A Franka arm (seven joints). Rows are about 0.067 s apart.
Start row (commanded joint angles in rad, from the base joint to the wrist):
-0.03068 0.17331 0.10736 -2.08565 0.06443 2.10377 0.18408
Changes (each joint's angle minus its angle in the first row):
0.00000 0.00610 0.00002 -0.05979 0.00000 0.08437 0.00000
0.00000 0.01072 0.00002 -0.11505 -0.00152 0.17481 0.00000
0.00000 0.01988 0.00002 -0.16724 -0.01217 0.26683 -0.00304
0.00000 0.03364 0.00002 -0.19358 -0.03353 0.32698 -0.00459
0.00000 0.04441 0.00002 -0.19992 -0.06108 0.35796 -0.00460
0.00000 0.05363 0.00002 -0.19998 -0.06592 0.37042 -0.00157
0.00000 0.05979 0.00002 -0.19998 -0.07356 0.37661 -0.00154
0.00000 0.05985 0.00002 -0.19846 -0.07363 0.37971 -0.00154
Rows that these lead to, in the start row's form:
-0.03068 0.17941 0.10738 -2.14544 0.06443 2.18814 0.18408
-0.03068 0.18403 0.10738 -2.20070 0.06291 2.27858 0.18408
-0.03068 0.19319 0.10738 -2.25289 0.05226 2.37060 0.18104
-0.03068 0.20695 0.10738 -2.27923 0.03090 2.43075 0.17949
-0.03068 0.21772 0.10738 -2.28557 0.00335 2.46173 0.17948
-0.03068 0.22694 0.10738 -2.28563 -0.00149 2.47419 0.18251
-0.03068 0.23310 0.10738 -2.28563 -0.00913 2.48038 0.18254
-0.03068 0.23316 0.10738 -2.28411 -0.00920 2.48348 0.18254

